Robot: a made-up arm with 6 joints.
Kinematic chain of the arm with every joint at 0, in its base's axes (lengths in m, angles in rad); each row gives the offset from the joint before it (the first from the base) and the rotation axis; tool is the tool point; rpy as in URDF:
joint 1: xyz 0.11 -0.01 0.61 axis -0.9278 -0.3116 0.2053
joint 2: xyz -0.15 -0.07 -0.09 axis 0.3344 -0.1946 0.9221
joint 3: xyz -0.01 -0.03 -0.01 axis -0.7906 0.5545 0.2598
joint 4: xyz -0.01 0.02 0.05 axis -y
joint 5: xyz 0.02 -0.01 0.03 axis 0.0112 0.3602 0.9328
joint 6: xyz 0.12 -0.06 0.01 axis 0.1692 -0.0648 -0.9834
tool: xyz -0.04 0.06 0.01 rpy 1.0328 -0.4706 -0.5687
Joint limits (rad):
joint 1: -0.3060..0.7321
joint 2: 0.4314..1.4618
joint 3: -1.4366..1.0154
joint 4: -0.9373..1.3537
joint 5: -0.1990..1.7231
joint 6: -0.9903..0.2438
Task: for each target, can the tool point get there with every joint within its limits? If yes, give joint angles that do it. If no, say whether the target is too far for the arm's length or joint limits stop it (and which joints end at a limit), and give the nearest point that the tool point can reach.
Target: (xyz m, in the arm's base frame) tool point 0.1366 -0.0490 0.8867
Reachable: no: joint limits stop it (at a limit: joint 1, joint 2, joint 5, joint 6) | nearest point 0.0633 -0.1249 0.7185 | short by 0.199 m
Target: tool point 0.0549 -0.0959 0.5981
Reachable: yes | joints 0.4617 1.1599 -0.3071 -0.4749 0.2343 -0.6696
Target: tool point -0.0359 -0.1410 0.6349
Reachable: yes | joints -0.2228 1.1032 -0.2650 0.8102 0.5256 0.0983
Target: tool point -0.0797 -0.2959 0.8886
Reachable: no: joint limits stop it (at a limit: joint 1, joint 5, joint 6) | nearest point -0.0487 -0.2380 0.7294 | short by 0.172 m
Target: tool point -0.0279 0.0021 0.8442
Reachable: no: joint limits stop it (at a limit: joint 1, joint 2, joint 5, joint 6) | nearest point -0.0274 -0.0841 0.7131 | short by 0.157 m
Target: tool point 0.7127 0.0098 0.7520
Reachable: no: too far | nearest point 0.1534 -0.1635 0.6336 | short by 0.597 m
